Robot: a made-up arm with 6 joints.
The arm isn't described. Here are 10 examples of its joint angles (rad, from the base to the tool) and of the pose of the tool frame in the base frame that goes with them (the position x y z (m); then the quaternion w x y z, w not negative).
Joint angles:
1: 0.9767 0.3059 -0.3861 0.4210 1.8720 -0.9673
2: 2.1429 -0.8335 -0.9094 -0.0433 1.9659 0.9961
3: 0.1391 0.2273 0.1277 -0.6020 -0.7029 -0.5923
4: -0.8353 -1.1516 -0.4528 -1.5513 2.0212 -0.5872
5: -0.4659 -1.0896 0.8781 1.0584 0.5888 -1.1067
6: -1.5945 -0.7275 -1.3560 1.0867 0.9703 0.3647
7: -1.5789 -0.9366 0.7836 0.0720 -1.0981 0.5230
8: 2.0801 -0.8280 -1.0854 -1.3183 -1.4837 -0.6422
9: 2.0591 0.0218 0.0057 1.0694 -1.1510 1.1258
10: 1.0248 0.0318 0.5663 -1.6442 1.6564 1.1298
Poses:
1: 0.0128 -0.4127 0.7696 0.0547 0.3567 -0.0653 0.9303
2: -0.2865 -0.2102 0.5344 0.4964 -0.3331 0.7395 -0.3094
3: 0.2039 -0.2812 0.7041 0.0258 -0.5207 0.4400 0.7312
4: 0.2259 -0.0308 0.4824 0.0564 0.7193 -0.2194 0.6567
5: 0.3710 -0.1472 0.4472 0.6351 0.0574 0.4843 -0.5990
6: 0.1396 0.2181 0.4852 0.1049 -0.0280 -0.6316 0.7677
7: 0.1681 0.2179 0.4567 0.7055 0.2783 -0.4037 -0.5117
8: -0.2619 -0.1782 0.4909 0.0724 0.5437 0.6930 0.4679
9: -0.2972 -0.3566 0.7078 0.2724 0.4288 0.8379 0.1996
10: 0.0010 -0.3413 0.7550 0.4088 0.1513 0.4492 -0.7799
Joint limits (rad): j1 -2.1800..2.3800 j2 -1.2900..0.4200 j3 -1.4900..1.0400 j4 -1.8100..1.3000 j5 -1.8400..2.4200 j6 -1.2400..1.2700
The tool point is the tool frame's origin. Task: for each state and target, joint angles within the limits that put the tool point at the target. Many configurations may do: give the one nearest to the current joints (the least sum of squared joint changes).
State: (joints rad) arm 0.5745 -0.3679 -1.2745 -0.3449 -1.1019 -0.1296
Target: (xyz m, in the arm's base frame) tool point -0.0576 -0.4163 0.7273
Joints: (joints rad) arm 1.1217 0.3940 -1.3297 -0.1313 -1.1302 0.2066
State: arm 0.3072 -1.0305 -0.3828 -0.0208 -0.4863 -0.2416
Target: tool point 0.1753 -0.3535 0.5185
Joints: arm 0.4039 -0.7225 -0.3676 -0.1263 -0.4519 -0.3260
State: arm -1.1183 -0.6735 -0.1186 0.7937 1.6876 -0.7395
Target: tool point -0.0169 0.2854 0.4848
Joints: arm -1.9897 -0.8934 -0.1165 0.9320 1.7454 -0.8873
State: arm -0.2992 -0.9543 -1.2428 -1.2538 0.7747 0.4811
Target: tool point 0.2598 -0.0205 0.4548
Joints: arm -1.0921 -1.1171 -1.4900 -0.7134 0.2118 0.5476
